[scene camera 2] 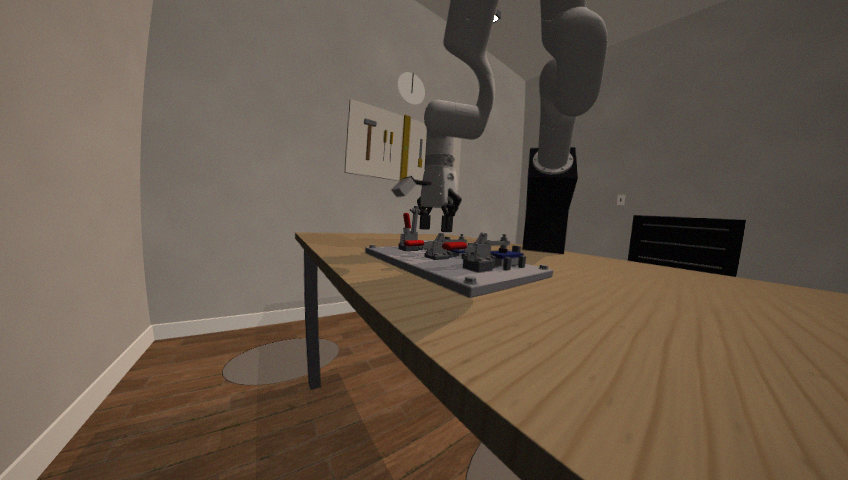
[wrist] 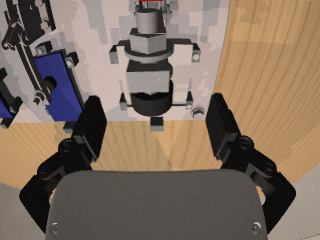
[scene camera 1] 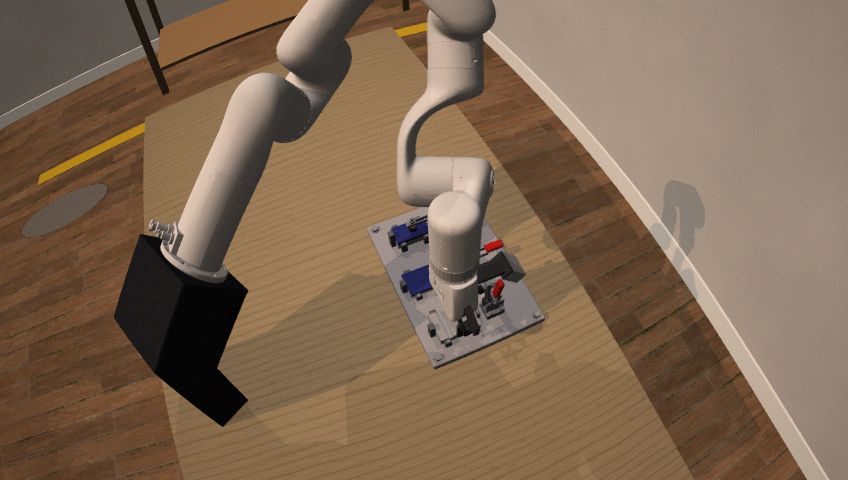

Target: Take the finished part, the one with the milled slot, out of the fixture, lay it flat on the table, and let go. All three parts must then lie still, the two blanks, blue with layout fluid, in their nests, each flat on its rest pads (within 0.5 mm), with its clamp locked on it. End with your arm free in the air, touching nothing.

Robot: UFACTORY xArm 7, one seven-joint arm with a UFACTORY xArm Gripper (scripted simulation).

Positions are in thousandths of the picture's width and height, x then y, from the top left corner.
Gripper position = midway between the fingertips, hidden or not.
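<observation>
Grey fixture plate (scene camera 1: 613,634), visible also at (wrist: 289,152); finished grey part at (wrist: 564,252). My gripper (scene camera 1: 536,651) appears as well at (scene camera 2: 512,480) and (wrist: 486,448).
</observation>
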